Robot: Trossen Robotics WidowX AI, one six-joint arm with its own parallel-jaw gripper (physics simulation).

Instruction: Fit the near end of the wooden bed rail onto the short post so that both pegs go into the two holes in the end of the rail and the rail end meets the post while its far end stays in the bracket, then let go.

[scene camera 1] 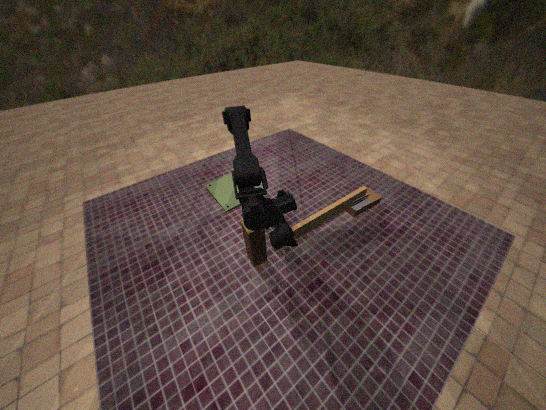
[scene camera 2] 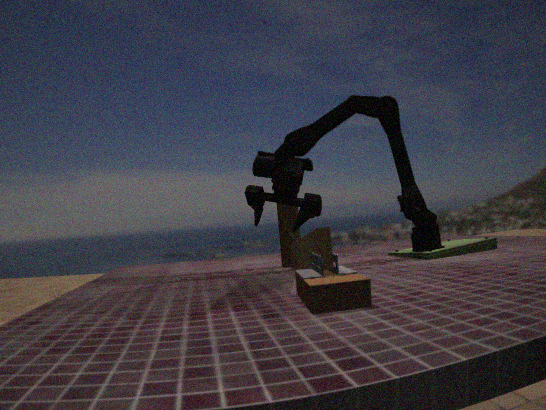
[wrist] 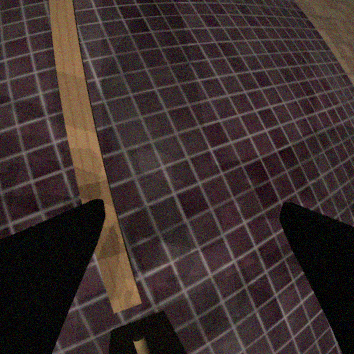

Scene:
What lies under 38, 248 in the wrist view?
My gripper.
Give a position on a wooden bed rail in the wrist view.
89, 168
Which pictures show my gripper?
Scene camera 1, scene camera 2 and the wrist view: all of them.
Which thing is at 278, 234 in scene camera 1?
My gripper.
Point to a wooden bed rail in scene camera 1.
303, 227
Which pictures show the wooden bed rail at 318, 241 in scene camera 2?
Scene camera 1, scene camera 2 and the wrist view: all of them.

